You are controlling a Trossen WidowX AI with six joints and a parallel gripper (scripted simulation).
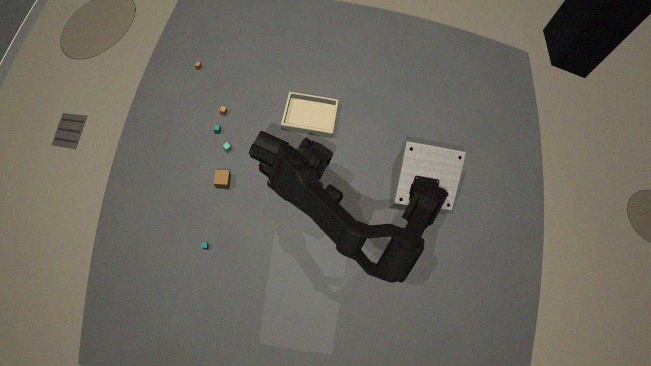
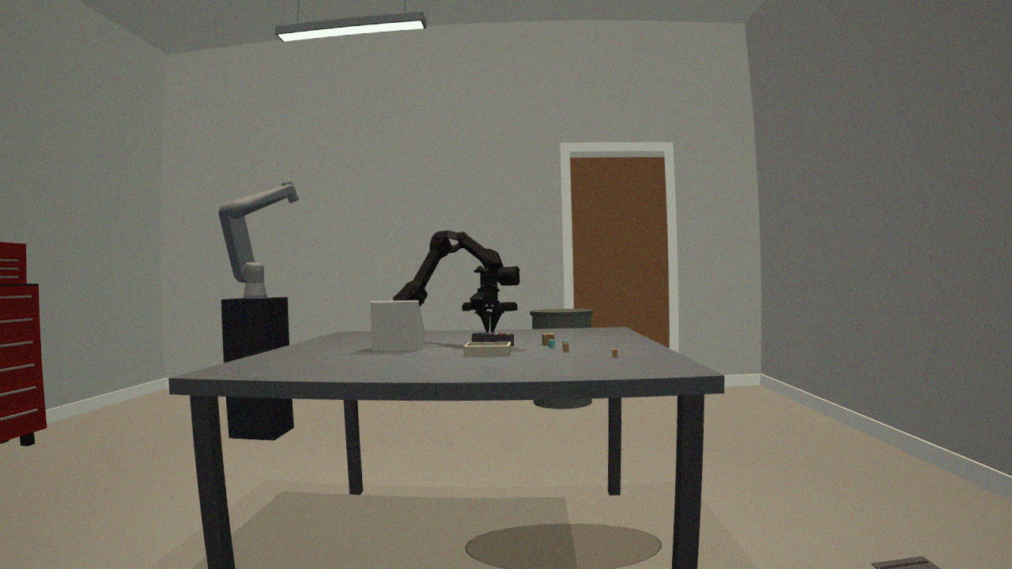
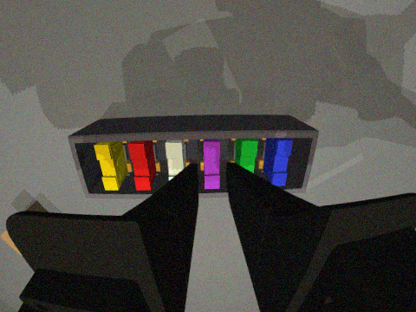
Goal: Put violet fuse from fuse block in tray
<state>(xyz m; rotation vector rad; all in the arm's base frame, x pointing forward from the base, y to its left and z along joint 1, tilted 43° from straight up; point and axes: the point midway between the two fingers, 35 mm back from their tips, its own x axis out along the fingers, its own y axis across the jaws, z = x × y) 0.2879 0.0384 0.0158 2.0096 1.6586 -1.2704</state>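
Right now the violet fuse is 2 cm below my gripper tip. The rest, counted from my gripper tip: tray: 1 cm ahead, 22 cm to the right, 4 cm below.
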